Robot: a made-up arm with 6 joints. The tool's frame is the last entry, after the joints. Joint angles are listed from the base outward.
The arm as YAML. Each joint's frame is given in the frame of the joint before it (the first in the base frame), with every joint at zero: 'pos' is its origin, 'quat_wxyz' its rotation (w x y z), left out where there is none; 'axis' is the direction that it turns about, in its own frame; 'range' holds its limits. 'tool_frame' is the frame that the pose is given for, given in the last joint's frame.
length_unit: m
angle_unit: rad
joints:
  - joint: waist
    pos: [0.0, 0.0, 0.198]
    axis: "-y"
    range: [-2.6, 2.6]
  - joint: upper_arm
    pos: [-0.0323, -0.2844, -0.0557]
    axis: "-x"
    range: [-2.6, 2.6]
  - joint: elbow
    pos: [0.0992, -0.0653, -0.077]
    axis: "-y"
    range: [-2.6, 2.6]
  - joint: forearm
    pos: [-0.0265, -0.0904, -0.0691]
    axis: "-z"
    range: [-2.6, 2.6]
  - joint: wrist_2
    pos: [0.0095, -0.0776, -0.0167]
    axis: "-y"
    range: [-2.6, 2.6]
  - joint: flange
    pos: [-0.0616, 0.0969, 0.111]
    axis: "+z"
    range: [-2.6, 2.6]
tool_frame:
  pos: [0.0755, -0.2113, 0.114]
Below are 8 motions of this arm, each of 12 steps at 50 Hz.
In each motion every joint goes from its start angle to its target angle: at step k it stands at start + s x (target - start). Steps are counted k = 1, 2, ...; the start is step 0. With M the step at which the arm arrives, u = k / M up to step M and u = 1 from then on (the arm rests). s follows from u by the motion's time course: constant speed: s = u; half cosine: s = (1 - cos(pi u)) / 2; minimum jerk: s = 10 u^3 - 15 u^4 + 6 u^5.
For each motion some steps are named. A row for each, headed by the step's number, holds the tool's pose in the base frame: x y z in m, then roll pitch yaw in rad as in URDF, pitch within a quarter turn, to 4 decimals.
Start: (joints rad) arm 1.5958 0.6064 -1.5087 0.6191 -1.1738 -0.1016
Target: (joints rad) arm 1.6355 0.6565 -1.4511 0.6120 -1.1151 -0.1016
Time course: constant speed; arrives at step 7
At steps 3, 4, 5, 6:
3: -0.1195 -0.7034 0.2762 0.0020 1.0664 -1.2887
4: -0.1232 -0.7013 0.2773 0.0239 1.0501 -1.2767
5: -0.1270 -0.6991 0.2783 0.0447 1.0337 -1.2661
6: -0.1308 -0.6969 0.2792 0.0644 1.0172 -1.2566

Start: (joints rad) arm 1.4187 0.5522 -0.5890 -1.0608 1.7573 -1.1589
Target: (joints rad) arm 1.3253 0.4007 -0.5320 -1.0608 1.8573 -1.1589
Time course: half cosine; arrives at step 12
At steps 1, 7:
1: 0.1594 -0.7935 0.0520 2.5758 -1.0584 -1.6792
7: 0.2221 -0.7755 0.0399 2.6011 -1.0386 -1.5646

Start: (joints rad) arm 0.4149 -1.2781 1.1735 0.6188 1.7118 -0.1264
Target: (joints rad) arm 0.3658 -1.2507 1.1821 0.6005 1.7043 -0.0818
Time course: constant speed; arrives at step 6
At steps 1, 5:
1: 0.2037 0.0567 -0.1122 1.3401 0.3518 -2.9188
5: 0.1914 0.0473 -0.1266 1.3636 0.2922 -2.9155

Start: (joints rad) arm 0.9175 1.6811 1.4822 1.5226 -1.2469 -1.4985
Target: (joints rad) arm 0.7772 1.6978 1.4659 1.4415 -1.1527 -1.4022
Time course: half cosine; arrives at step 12
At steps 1, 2, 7, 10, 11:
1: -0.3115 -0.3974 0.2116 1.2443 -0.0968 -1.7283
2: -0.3108 -0.3976 0.2129 1.2420 -0.1049 -1.7307
7: -0.3031 -0.3995 0.2288 1.2157 -0.1995 -1.7541
10: -0.2988 -0.4010 0.2377 1.2009 -0.2530 -1.7631
11: -0.2981 -0.4013 0.2392 1.1984 -0.2619 -1.7644

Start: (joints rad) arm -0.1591 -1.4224 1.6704 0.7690 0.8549 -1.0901
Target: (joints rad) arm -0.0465 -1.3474 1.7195 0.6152 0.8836 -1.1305
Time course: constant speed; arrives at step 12
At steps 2, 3, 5, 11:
2: 0.1785 0.1111 -0.0076 0.3073 1.0377 2.5694
3: 0.1822 0.1101 -0.0122 0.3267 1.0554 2.5809
5: 0.1901 0.1079 -0.0212 0.3684 1.0906 2.6065
11: 0.2159 0.0982 -0.0467 0.5245 1.1928 2.7117

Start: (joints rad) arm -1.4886 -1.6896 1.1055 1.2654 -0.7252 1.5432
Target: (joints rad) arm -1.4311 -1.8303 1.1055 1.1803 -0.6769 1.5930
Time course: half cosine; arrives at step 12
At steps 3, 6, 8, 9, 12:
3: -0.4284 -0.2753 0.0127 0.9655 0.4360 -1.3297
6: -0.4173 -0.2684 0.0052 0.9887 0.4134 -1.3272
8: -0.4092 -0.2637 0.0003 1.0046 0.3972 -1.3262
9: -0.4058 -0.2619 -0.0016 1.0110 0.3904 -1.3260
12: -0.4010 -0.2593 -0.0042 1.0200 0.3808 -1.3258

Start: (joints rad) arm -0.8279 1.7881 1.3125 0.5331 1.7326 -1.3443
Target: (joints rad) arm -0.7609 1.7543 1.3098 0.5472 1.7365 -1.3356
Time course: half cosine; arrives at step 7
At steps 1, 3, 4, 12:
1: 0.3806 -0.6324 0.0514 1.9027 -1.0477 -0.5633
3: 0.3805 -0.6354 0.0574 1.9514 -1.0645 -0.6174
4: 0.3804 -0.6373 0.0613 1.9854 -1.0747 -0.6547
12: 0.3801 -0.6407 0.0680 2.0485 -1.0909 -0.7234

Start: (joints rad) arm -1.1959 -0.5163 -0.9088 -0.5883 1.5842 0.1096
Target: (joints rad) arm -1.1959 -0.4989 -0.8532 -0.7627 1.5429 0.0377
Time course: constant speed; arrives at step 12
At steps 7, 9, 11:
7: -0.3025 -0.6391 0.1036 0.9263 0.4883 -0.3118
9: -0.3073 -0.6376 0.0964 0.9515 0.4913 -0.3152
11: -0.3120 -0.6358 0.0891 0.9770 0.4944 -0.3177

